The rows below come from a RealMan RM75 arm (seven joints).
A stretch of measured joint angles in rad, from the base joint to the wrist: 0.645, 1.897, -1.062, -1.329, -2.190, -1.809, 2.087; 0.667, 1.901, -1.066, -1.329, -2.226, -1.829, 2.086; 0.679, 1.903, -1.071, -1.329, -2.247, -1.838, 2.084; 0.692, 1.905, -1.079, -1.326, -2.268, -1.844, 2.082; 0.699, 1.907, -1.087, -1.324, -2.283, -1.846, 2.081; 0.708, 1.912, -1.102, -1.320, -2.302, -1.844, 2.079; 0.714, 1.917, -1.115, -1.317, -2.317, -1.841, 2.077; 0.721, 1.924, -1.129, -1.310, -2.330, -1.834, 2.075; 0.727, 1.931, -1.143, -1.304, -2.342, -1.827, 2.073; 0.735, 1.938, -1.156, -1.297, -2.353, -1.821, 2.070; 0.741, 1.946, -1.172, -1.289, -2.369, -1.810, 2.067; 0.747, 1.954, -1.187, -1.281, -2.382, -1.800, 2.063; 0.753, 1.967, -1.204, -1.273, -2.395, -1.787, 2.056; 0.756, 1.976, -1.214, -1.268, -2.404, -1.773, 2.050; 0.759, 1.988, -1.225, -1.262, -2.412, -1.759, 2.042; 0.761, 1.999, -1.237, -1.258, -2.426, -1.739, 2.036; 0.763, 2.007, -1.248, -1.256, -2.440, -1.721, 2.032
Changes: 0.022, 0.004, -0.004, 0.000, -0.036, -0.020, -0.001; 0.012, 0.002, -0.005, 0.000, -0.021, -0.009, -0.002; 0.013, 0.002, -0.008, 0.003, -0.021, -0.006, -0.002; 0.007, 0.002, -0.008, 0.002, -0.015, -0.002, -0.001; 0.009, 0.005, -0.015, 0.004, -0.019, 0.002, -0.002; 0.006, 0.005, -0.013, 0.003, -0.015, 0.003, -0.002; 0.007, 0.007, -0.014, 0.007, -0.013, 0.007, -0.002; 0.006, 0.007, -0.014, 0.006, -0.012, 0.007, -0.002; 0.008, 0.007, -0.013, 0.007, -0.011, 0.006, -0.003; 0.006, 0.008, -0.016, 0.008, -0.016, 0.011, -0.003; 0.006, 0.008, -0.015, 0.008, -0.013, 0.010, -0.004; 0.006, 0.013, -0.017, 0.008, -0.013, 0.013, -0.007; 0.003, 0.009, -0.010, 0.005, -0.009, 0.014, -0.006; 0.003, 0.012, -0.011, 0.006, -0.008, 0.014, -0.008; 0.002, 0.011, -0.012, 0.004, -0.014, 0.020, -0.006; 0.002, 0.008, -0.011, 0.002, -0.014, 0.018, -0.004
